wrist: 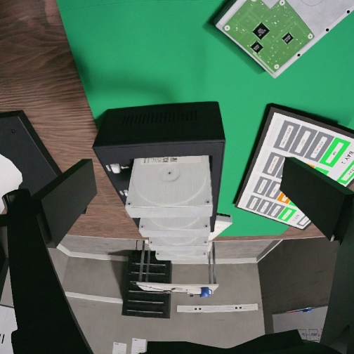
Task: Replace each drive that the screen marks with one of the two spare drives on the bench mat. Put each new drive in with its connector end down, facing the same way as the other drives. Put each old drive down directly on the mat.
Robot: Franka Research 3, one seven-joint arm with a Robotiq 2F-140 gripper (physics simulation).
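Observation:
My gripper (189, 174) is open and empty, its fingers wide apart on either side of the black drive enclosure (159, 125). Several silver drives (170, 181) stand in a row in the enclosure, the nearest showing its broad face and partly hiding those behind. One drive (270, 37) lies on the green mat (135, 50) at the top right, its green circuit board up, cut off by the view's edge. The screen (274, 165) is at the right, partly hidden by the right finger; it shows grey, green and orange boxes, too slanted to read fully.
The wooden bench (75, 107) borders the mat. A dark flat object (35, 145) with a white shape on it is at the left edge. A pale object (222, 225) shows partly behind the enclosure. Beyond the bench edge are a black slatted object (150, 310) and a white strip (217, 308).

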